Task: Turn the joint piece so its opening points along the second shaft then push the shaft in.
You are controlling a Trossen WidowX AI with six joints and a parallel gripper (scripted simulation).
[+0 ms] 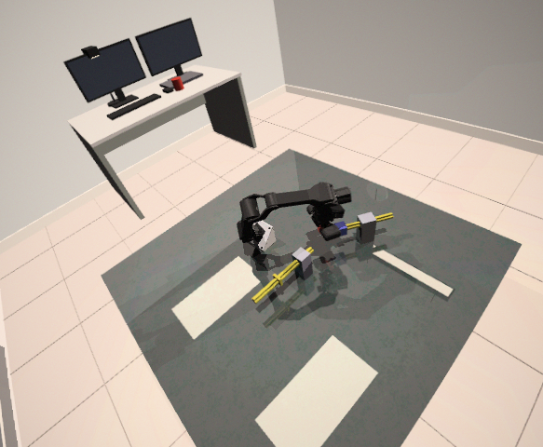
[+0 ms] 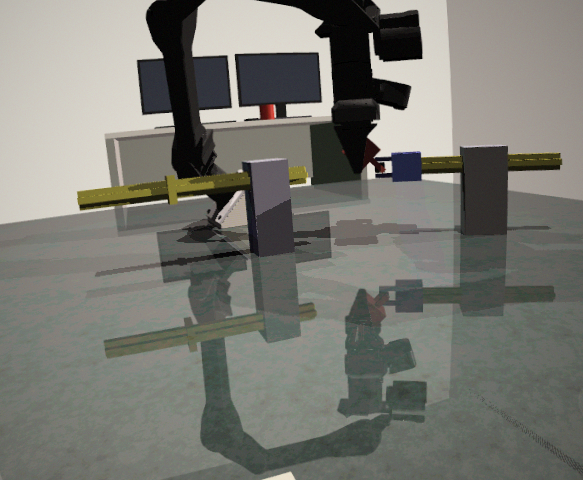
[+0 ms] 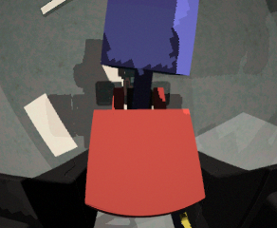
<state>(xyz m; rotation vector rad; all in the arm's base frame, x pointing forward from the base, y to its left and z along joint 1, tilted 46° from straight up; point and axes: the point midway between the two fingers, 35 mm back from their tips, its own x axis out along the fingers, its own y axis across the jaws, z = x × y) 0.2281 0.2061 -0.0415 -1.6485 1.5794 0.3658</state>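
My gripper tip is 1 cm to the right of the red joint piece and 3 cm below it.
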